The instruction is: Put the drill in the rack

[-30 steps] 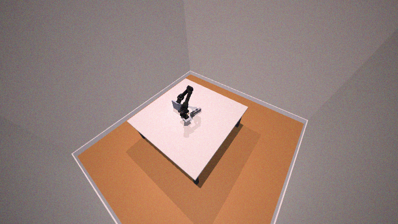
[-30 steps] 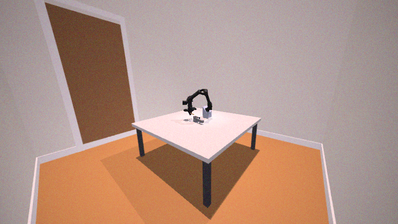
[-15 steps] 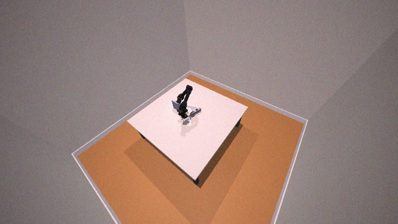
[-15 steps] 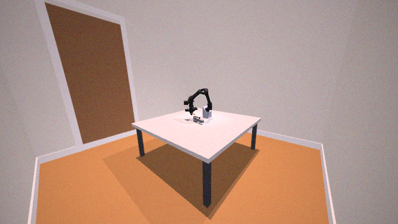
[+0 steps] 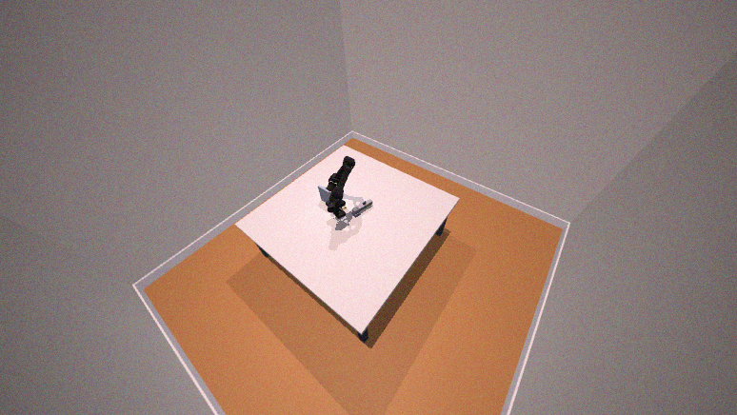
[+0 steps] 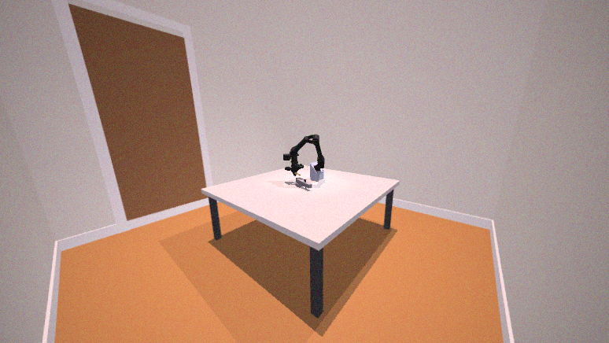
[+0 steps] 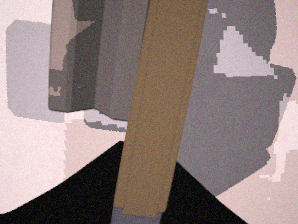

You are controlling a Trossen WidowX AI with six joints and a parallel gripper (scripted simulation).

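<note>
Right now the drill is 40 mm to the left of my gripper tip and 30 mm above it. The rest, counted from my gripper tip: key (70 mm ahead, 230 mm to the left); dark box (20 mm behind, 40 mm to the left, 40 mm below).
</note>
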